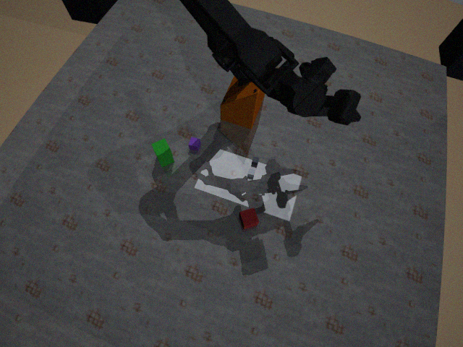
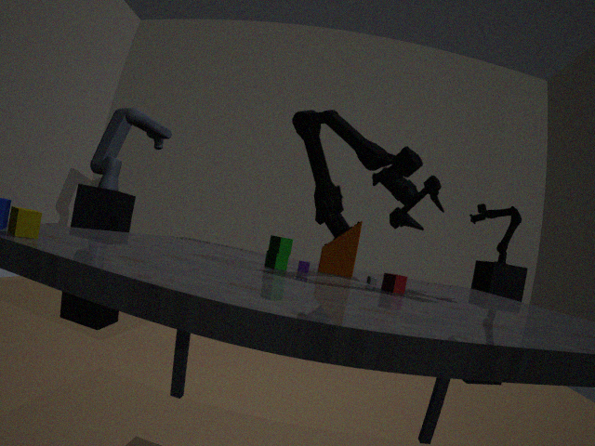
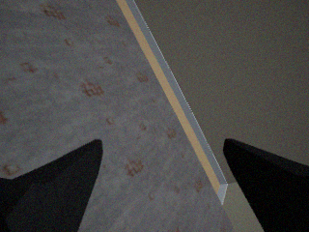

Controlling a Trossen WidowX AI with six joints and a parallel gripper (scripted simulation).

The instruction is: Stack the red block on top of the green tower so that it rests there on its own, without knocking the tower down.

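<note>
The red block is 24 cm ahead of my gripper tip, 18 cm below it and 15 cm to the right of it. Round my gripper tip: small purple block (35 cm to the right, 19 cm below, 7 cm ahead); yellow block (78 cm to the right, 62 cm ahead, 18 cm below).
</note>
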